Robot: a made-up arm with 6 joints. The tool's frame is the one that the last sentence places. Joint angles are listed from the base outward.
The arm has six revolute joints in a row. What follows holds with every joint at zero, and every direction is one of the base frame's.
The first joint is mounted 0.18 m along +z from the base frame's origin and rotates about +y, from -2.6 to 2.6 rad.
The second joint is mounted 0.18 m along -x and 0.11 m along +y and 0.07 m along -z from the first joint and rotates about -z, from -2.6 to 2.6 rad.
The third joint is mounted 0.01 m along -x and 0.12 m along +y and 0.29 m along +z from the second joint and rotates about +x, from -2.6 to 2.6 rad.
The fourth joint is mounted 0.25 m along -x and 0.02 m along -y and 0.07 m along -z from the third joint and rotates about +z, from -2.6 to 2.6 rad.
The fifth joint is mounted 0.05 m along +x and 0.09 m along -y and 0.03 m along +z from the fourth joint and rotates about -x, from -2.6 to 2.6 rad.
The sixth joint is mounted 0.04 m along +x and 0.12 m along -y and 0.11 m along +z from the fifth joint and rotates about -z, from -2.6 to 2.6 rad.
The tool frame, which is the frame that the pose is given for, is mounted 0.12 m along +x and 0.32 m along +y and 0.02 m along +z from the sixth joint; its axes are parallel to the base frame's.
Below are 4 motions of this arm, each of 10 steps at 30 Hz.
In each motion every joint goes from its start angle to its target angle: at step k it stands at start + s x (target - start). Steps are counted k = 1, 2, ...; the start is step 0. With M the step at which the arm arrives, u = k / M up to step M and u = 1 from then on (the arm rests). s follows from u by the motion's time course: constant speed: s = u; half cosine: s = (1 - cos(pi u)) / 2; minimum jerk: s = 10 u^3 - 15 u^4 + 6 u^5.
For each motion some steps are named. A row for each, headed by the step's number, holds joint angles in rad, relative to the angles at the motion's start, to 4 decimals.
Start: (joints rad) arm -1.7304 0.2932 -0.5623 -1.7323 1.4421 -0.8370
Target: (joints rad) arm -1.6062 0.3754 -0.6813 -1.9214 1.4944 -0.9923
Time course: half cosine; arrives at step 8
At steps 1, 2, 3, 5, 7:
1: 0.0047 0.0031 -0.0045 -0.0072 0.0020 -0.0059
2: 0.0182 0.0120 -0.0174 -0.0277 0.0077 -0.0227
3: 0.0383 0.0254 -0.0367 -0.0584 0.0161 -0.0479
5: 0.0859 0.0568 -0.0823 -0.1307 0.0362 -0.1074
7: 0.1195 0.0791 -0.1145 -0.1819 0.0503 -0.1494

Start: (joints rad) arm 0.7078 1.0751 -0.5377 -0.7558 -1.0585 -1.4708
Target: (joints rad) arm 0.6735 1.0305 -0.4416 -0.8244 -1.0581 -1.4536
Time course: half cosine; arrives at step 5
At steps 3, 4, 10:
3: -0.0224 -0.0292 0.0629 -0.0449 0.0003 0.0113
4: -0.0310 -0.0403 0.0869 -0.0620 0.0004 0.0156
10: -0.0343 -0.0446 0.0961 -0.0686 0.0004 0.0172

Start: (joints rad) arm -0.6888 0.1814 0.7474 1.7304 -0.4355 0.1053
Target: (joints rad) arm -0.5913 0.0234 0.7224 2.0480 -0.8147 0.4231
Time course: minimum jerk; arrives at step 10
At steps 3, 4, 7, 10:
3: 0.0159 -0.0258 -0.0041 0.0518 -0.0618 0.0518
4: 0.0310 -0.0502 -0.0079 0.1008 -0.1204 0.1009
7: 0.0816 -0.1322 -0.0209 0.2658 -0.3174 0.2660
10: 0.0975 -0.1580 -0.0250 0.3176 -0.3792 0.3178

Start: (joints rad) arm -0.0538 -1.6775 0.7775 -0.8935 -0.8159 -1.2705
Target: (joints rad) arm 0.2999 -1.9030 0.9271 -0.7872 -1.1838 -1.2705
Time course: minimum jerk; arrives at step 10
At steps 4, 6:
4: 0.1123 -0.0716 0.0475 0.0337 -0.1168 0.0000
6: 0.2414 -0.1539 0.1021 0.0726 -0.2511 0.0000

